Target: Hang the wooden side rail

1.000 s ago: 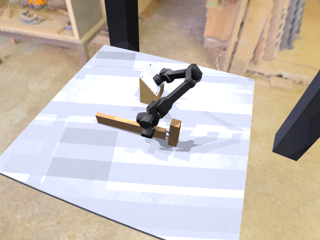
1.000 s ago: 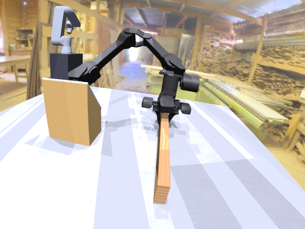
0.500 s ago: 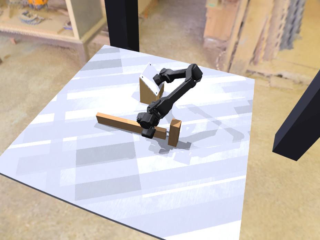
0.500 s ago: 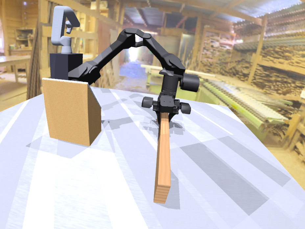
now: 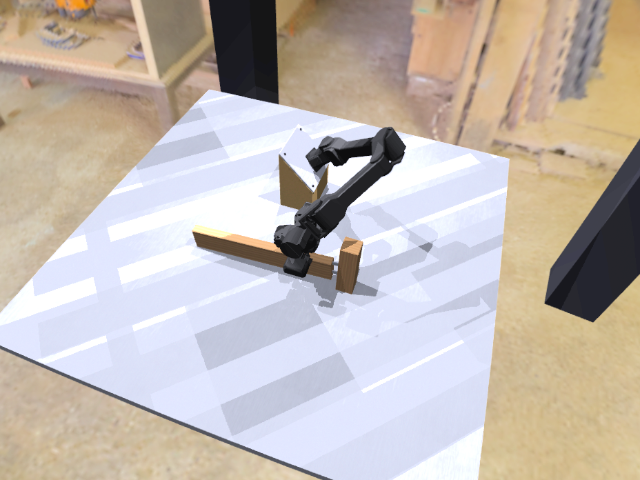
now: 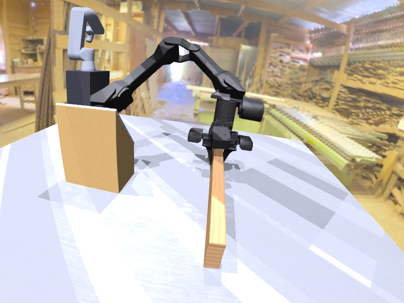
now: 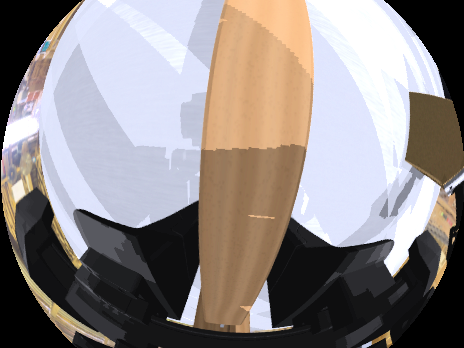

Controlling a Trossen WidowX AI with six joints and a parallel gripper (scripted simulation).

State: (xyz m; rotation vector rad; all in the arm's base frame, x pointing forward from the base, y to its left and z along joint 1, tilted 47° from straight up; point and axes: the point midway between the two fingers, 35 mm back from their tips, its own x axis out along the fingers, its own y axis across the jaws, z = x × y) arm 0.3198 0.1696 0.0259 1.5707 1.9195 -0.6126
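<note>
My gripper tip is now 2 cm past the headboard post, 12 cm to the right of it and 4 cm below it.
</note>
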